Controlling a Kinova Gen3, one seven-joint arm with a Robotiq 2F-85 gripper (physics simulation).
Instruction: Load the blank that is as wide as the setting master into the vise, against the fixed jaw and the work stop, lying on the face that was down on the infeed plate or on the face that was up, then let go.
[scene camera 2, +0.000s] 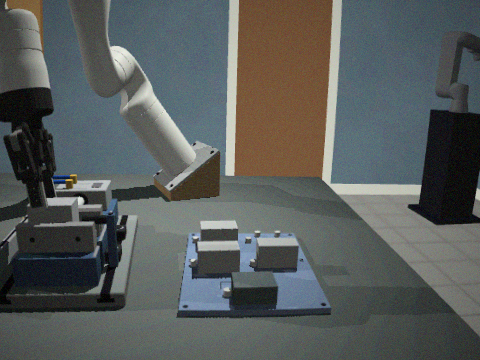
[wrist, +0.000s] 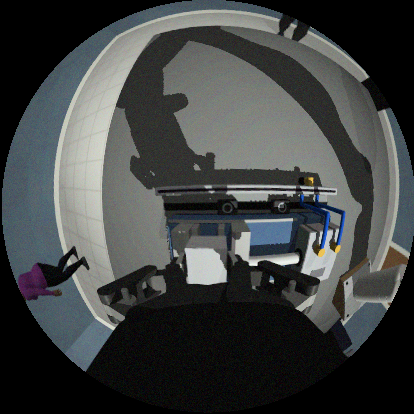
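Pixels of known places: gripper, between the fingertips: (scene camera 2: 45, 208) (wrist: 206, 259); arm's base, origin of its link: (scene camera 2: 181, 164) (wrist: 361, 286).
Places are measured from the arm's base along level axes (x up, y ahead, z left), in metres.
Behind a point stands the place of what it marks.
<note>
My gripper (scene camera 2: 43, 193) {x 0.041, y 0.476, z -0.184 m} (wrist: 206, 259) {x 0.041, y 0.476, z -0.184 m} points down over the vise, shut on a light grey blank (scene camera 2: 54, 211) {x 0.043, y 0.496, z -0.165 m} (wrist: 206, 264) {x 0.051, y 0.474, z -0.184 m}. The blank looks level. Its lower part is hidden behind the near jaw (scene camera 2: 57, 238) in the scene view, so I cannot tell whether it touches the vise floor or a jaw. In the wrist view the other jaw (wrist: 241, 244) stands to the right of the blank. The vise's blue body (scene camera 2: 56, 270) {x -0.022, y 0.537, z -0.158 m} sits on a grey base plate. A blue upright plate (scene camera 2: 113, 235) {x 0.002, y 0.480, z -0.091 m} stands at its side. The work stop is not clearly distinguishable.
A blue infeed plate (scene camera 2: 200, 299) {x -0.058, y 0.553, z 0.026 m} holds three light grey blocks (scene camera 2: 218, 257) {x -0.033, y 0.481, z 0.055 m} (scene camera 2: 277, 253) {x -0.034, y 0.471, z 0.143 m} (scene camera 2: 219, 230) {x -0.025, y 0.396, z 0.063 m}, a dark block (scene camera 2: 254, 288) {x -0.035, y 0.571, z 0.092 m} and small pegs. A white cylinder unit (wrist: 315, 240) {x 0.030, y 0.335, z -0.202 m} with blue hoses (wrist: 327, 225) {x 0.044, y 0.331, z -0.226 m} stands beside the vise. Another arm's wedge base (scene camera 2: 200, 175) {x -0.011, y 0.075, z 0.046 m} stands behind.
</note>
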